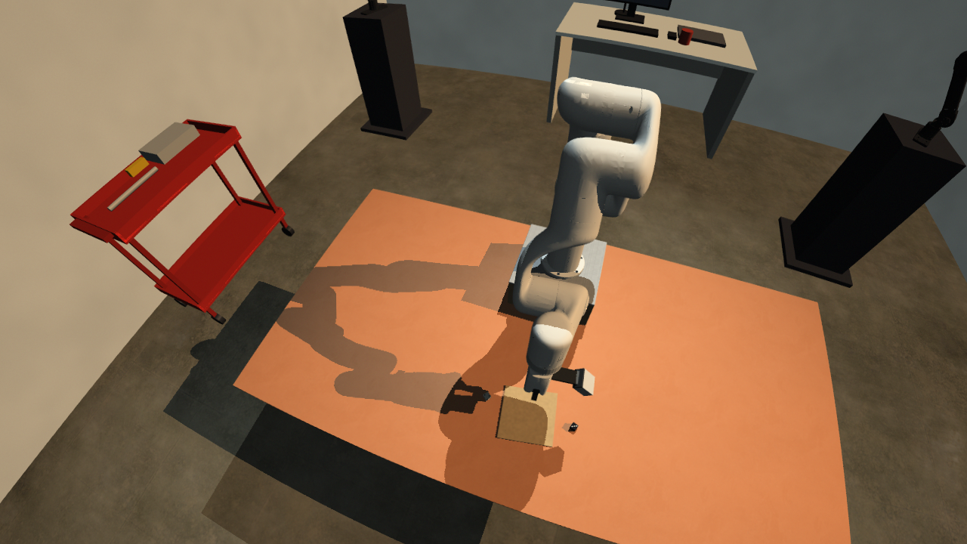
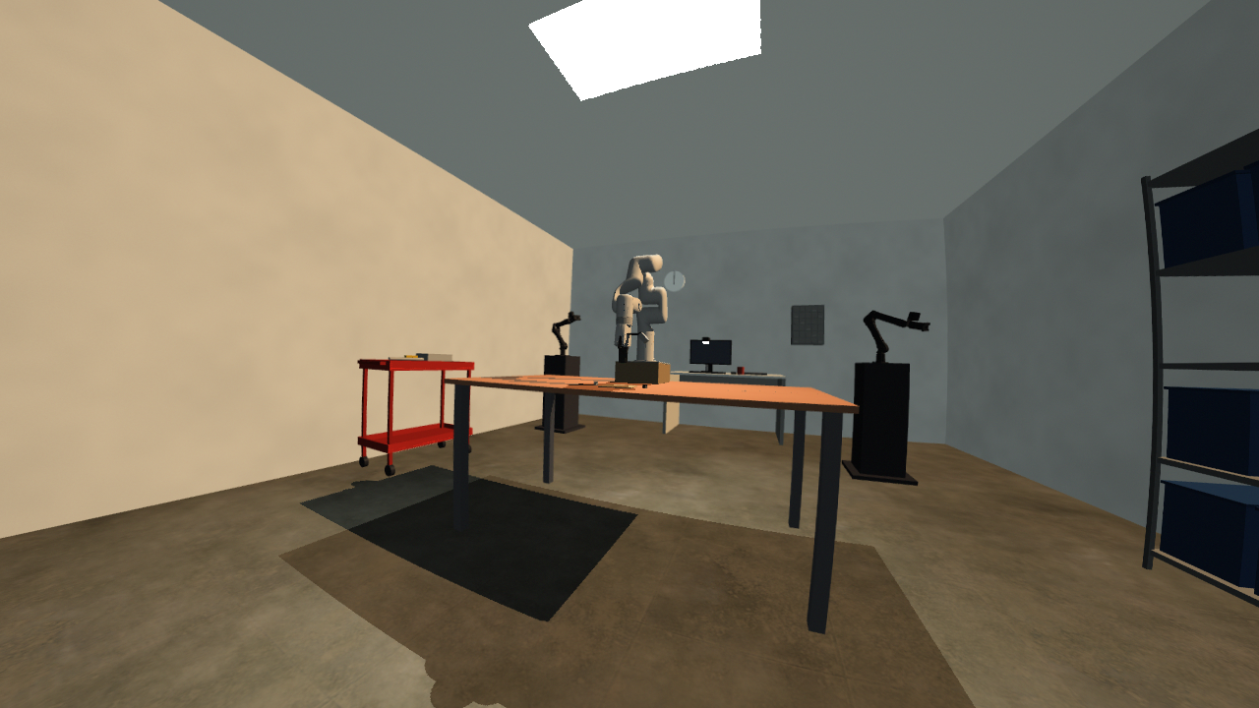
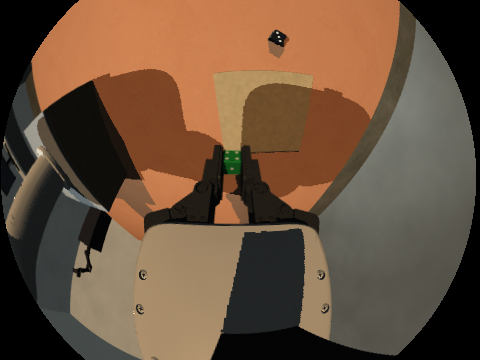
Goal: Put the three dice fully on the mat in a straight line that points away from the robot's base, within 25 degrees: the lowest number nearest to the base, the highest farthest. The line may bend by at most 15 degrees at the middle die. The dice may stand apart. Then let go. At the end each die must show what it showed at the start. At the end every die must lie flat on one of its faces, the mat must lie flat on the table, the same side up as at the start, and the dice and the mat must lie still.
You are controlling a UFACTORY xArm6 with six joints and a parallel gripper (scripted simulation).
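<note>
Right now the tan mat is 12 cm below my hand, 5 cm ahead of it and 1 cm to the left of it. Also, from my hand: black die: 12 cm to the left, 12 cm below, 4 cm ahead; green die: 1 cm below; white die: 12 cm below, 11 cm to the right, 4 cm ahead.
</note>
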